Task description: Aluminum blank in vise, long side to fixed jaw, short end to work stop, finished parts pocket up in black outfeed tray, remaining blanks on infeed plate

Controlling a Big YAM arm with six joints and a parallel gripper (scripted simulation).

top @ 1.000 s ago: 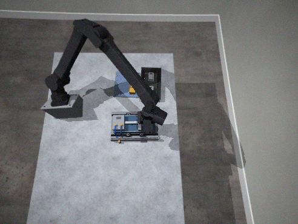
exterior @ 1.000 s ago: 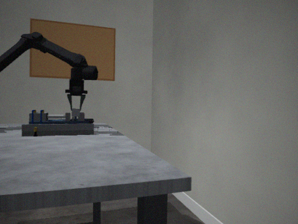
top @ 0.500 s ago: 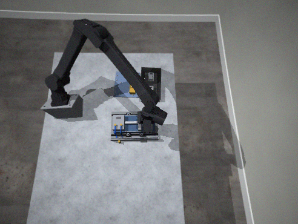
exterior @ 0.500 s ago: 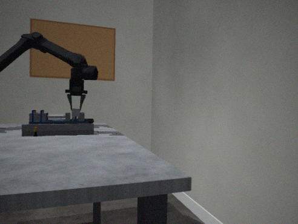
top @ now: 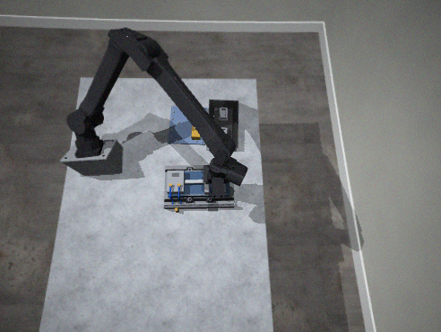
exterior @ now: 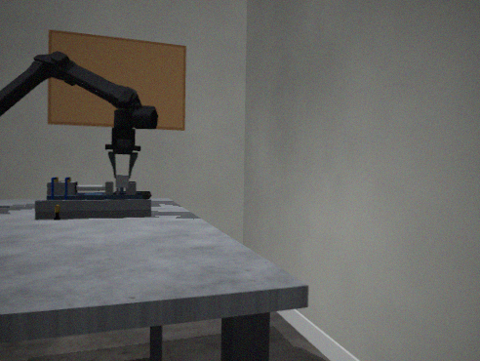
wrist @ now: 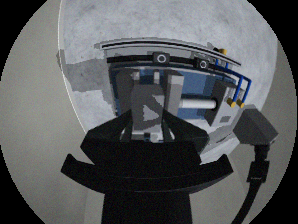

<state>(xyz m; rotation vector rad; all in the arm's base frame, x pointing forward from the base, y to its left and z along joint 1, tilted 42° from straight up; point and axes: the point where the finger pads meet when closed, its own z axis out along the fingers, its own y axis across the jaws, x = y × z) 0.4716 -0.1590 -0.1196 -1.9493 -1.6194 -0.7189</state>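
Right now my hand is 2 cm above the gray block. Round my hand: yellow brass blank: 26 cm to the left, 9 cm below, 4 cm behind; then vise: 8 cm below, 7 cm behind, 1 cm to the left; then blue infeed plate: 31 cm to the left, 11 cm below, 8 cm behind.
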